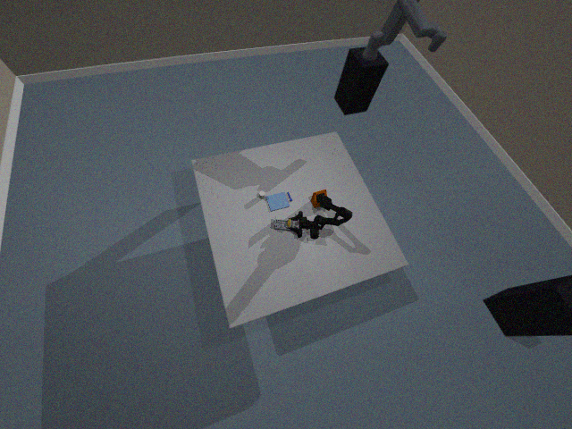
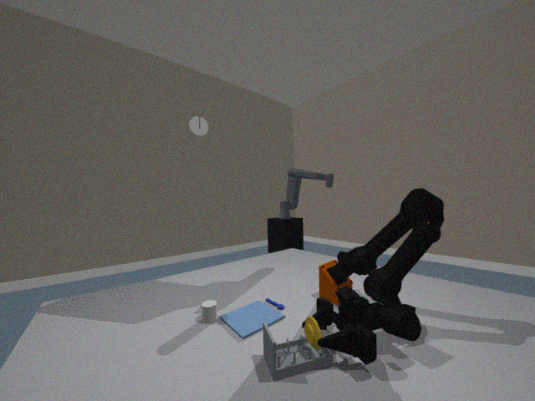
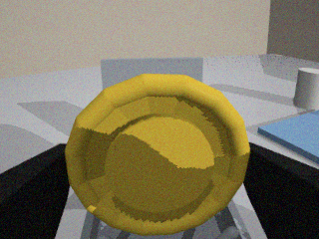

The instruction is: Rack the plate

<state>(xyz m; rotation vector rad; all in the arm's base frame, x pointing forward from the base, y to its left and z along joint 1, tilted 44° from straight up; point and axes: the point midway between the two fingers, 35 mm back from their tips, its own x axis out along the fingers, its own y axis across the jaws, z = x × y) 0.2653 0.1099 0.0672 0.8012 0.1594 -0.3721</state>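
My gripper tip is 10 mm past the yellow plate. From my gripper tip the other things lie so: blue spoon (220 mm to the right, 100 mm behind, 50 mm below); then grey dish rack (30 mm below, 30 mm ahead, 10 mm to the right); then light blue mat (220 mm to the right, 50 mm below).
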